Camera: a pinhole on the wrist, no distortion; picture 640 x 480 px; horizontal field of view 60.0 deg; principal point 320.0 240.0 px. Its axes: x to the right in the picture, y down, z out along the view. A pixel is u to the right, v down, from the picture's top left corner.
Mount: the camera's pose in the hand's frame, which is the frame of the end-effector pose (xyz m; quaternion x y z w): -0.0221 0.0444 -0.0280 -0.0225 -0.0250 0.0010 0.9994
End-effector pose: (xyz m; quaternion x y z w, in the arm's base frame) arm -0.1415 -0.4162 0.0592 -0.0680 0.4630 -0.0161 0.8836
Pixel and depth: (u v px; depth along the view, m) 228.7 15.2 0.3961
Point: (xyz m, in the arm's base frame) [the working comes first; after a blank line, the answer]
In the camera's frame: -0.0652 -0.1607 0.3961

0.1054 -0.4649 0.3684
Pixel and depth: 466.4 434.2 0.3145
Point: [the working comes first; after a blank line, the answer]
In the camera's frame: 0.0831 0.1102 0.3145

0.1122 -0.2231 0.1598
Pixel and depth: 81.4 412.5 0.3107
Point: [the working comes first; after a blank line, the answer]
In the camera's frame: -0.1338 0.0967 0.3107

-0.0223 -0.2190 0.3304
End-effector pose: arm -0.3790 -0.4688 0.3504 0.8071 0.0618 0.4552 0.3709
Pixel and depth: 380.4 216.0 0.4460
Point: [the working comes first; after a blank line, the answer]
In the camera's frame: 0.0486 -0.0193 0.4460

-0.0593 -0.7275 0.2524
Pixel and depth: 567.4 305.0 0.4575
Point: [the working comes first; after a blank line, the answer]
In the camera's frame: 0.2042 0.0537 0.4575

0.0250 -0.7214 0.4025
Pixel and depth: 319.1 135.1 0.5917
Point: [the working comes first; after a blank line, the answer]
In the camera's frame: -0.0010 -0.1120 0.5917

0.0432 -0.7702 0.1113
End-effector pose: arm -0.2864 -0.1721 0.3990 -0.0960 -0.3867 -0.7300 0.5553
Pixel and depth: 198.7 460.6 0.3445
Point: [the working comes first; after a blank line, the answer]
In the camera's frame: -0.0754 0.1371 0.3445

-0.1590 0.1011 0.6324
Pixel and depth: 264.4 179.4 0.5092
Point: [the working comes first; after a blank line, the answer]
In the camera's frame: -0.0511 -0.0557 0.5092

-0.3791 0.2217 0.6757
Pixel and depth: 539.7 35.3 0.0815
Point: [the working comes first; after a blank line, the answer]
In the camera's frame: 0.0323 -0.0301 0.0815

-0.2889 -0.1404 0.4492
